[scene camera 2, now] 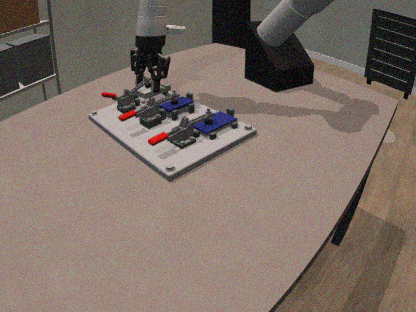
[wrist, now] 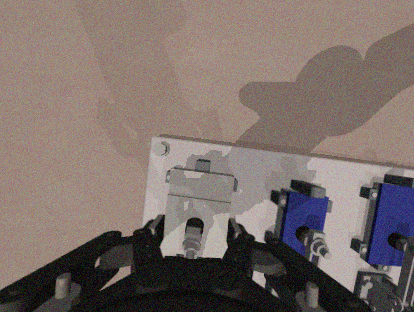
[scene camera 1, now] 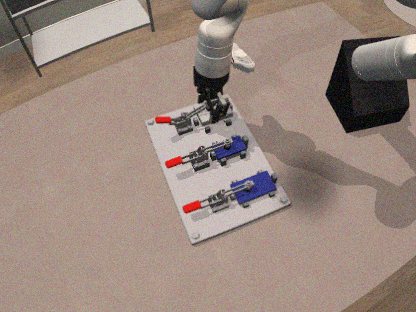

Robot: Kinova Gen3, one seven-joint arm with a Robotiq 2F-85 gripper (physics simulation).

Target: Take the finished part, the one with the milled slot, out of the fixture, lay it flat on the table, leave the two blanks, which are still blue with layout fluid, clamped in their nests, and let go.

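Places are measured from the arm's base along level axes (x ahead, y left, z up), in centimetres.
Pixels of known places: gripper, fingertip midpoint: (scene camera 2: 146,90) (wrist: 196,225) (scene camera 1: 207,112); arm's base, origin of the base link: (scene camera 2: 269,35) (scene camera 1: 366,63).
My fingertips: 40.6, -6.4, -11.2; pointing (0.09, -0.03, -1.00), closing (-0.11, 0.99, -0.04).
For each thing: its middle in the pictures, then the offset to it from my fingertips, as dx, dy, dz.
- light-grey finished part, body centre: (wrist: 197,211) (scene camera 1: 213,110) (scene camera 2: 151,89) -1.4, -0.1, -0.1
- toggle clamp's tip, body centre: (wrist: 193,232) -1.0, -0.1, +3.0
- smaller blue blank, body centre: (wrist: 298,224) (scene camera 2: 176,106) (scene camera 1: 229,148) -1.4, +10.9, -1.5
- larger blue blank, body centre: (wrist: 391,224) (scene camera 2: 213,123) (scene camera 1: 253,187) -2.9, +21.8, -2.0
The light-grey finished part (scene camera 1: 205,119) (wrist: 200,185) lies flat in the end nest of the white fixture plate (scene camera 1: 235,220) (scene camera 2: 200,155) (wrist: 345,200). A thin line crosses it, and a toggle clamp's tip (wrist: 193,236) reaches over it. My gripper (scene camera 1: 210,116) (scene camera 2: 148,90) (wrist: 196,225) points down over this nest, its fingertips against the part's two long sides; it is shut on the part. The smaller blue blank (scene camera 1: 236,148) (scene camera 2: 180,105) (wrist: 305,210) and the larger blue blank (scene camera 1: 262,187) (scene camera 2: 220,121) (wrist: 395,210) sit clamped in their nests. The fingers partly hide the finished part.
Red clamp handles (scene camera 1: 174,162) (scene camera 2: 158,138) stick out along one side of the plate. Short dark stops stand around each nest, close to the fingers. A black pedestal (scene camera 1: 370,100) (scene camera 2: 280,65) carries the arm beside the plate. A shelf unit stands beyond the table.
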